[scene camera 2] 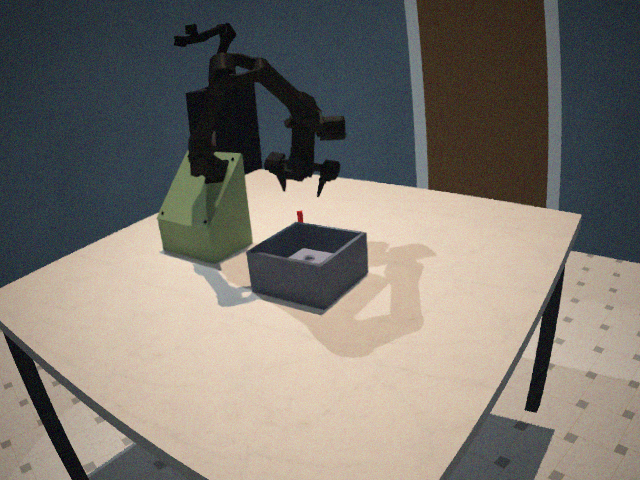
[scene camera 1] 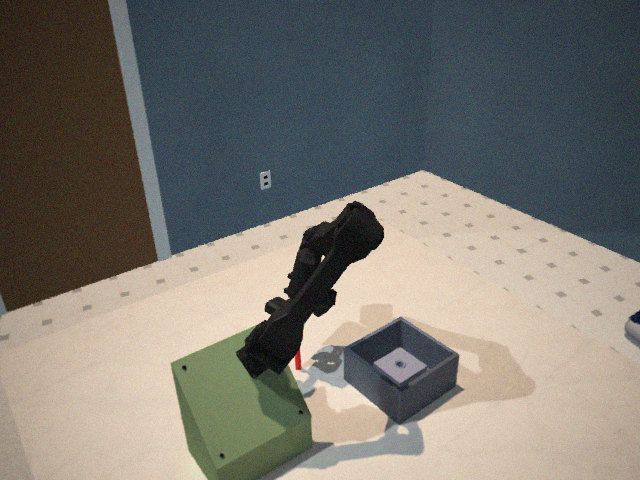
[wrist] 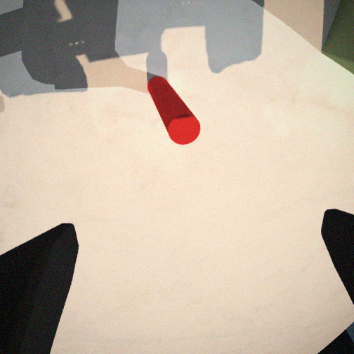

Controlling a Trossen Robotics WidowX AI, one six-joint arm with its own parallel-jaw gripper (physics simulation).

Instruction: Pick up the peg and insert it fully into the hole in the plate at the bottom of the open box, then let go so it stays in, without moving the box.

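Frame: origin at the arm's base, x ahead, y left, z up, level; metres.
Where they show: gripper, fingertip midpoint: [scene camera 2: 301,193]; arm's base at its link origin: [scene camera 2: 216,172] [scene camera 1: 256,356].
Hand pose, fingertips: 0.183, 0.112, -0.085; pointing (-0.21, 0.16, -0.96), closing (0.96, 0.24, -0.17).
Note:
Each offset is from my fingertips to the centre of the thing, as dx, dy, dz. "spot": to the spot under its first point. Level surfaces: height alone.
A red peg {+0.001, -0.019, -0.082} [scene camera 1: 297,359] [scene camera 2: 299,216] [wrist: 174,110] stands upright on the table, beside the open box; the arm hides its upper part in scene camera 1 and the box hides its lower part in scene camera 2. My gripper [scene camera 2: 301,193] [wrist: 203,231] is open and empty, pointing down above the peg's height. In the wrist view the peg shows ahead of the line between the fingertips, not between them. The dark grey open box {+0.140, -0.230, -0.074} [scene camera 1: 372,379] [scene camera 2: 284,279] holds a light plate {+0.140, -0.230, -0.088} [scene camera 1: 388,365] [scene camera 2: 321,255] with a round hole {spot: +0.147, -0.225, -0.073} [scene camera 1: 400,364] [scene camera 2: 309,257]. In scene camera 1 the arm hides the gripper.
A green sloped block [scene camera 1: 232,413] [scene camera 2: 180,206] [wrist: 345,40] stands under the arm's base, on the other side of the peg from the box in scene camera 1. The table {dz -0.122} [scene camera 1: 129,335] [scene camera 2: 206,361] carries everything. Shadows of the arm fall around the peg and box.

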